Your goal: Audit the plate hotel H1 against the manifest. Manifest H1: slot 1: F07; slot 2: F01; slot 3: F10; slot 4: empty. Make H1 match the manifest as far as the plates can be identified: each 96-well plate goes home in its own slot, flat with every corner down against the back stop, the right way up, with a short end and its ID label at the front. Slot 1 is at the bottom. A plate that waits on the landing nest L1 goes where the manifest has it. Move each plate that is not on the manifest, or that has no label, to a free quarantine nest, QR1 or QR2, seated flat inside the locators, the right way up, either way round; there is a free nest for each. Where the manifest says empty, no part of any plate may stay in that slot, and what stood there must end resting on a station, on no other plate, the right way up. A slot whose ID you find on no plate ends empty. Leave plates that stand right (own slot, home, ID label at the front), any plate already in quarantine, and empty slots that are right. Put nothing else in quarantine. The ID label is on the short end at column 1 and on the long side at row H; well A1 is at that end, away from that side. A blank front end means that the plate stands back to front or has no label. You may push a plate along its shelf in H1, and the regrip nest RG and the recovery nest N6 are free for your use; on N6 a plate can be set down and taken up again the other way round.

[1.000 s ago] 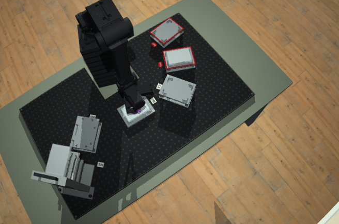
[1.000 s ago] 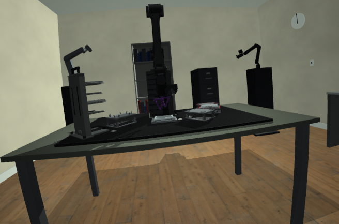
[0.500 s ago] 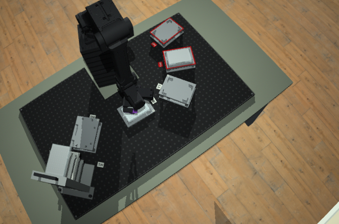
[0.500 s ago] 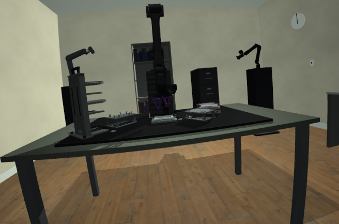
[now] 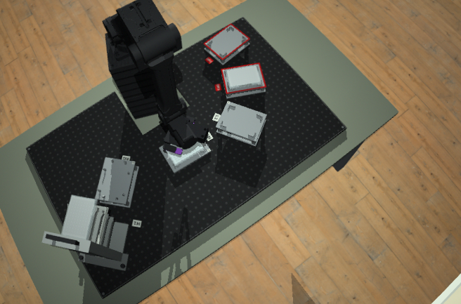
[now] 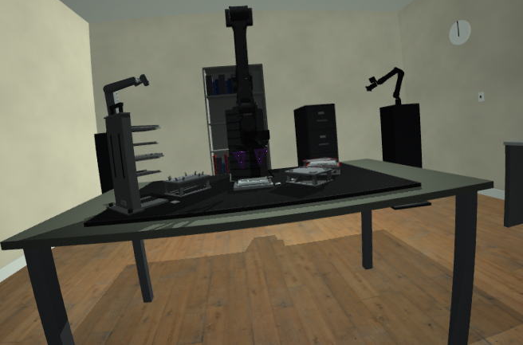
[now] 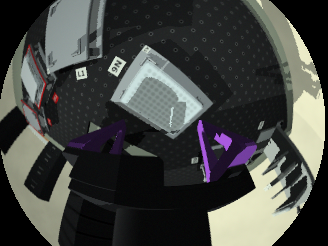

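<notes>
My gripper is now 8 cm above the recovery nest N6. Also, from my hand: N6 tag: 11 cm to the left, 9 cm below, 1 cm behind; then landing nest L1: 24 cm to the left, 4 cm below, 2 cm ahead; then regrip nest RG: 28 cm to the right, 3 cm below, 1 cm ahead.
</notes>
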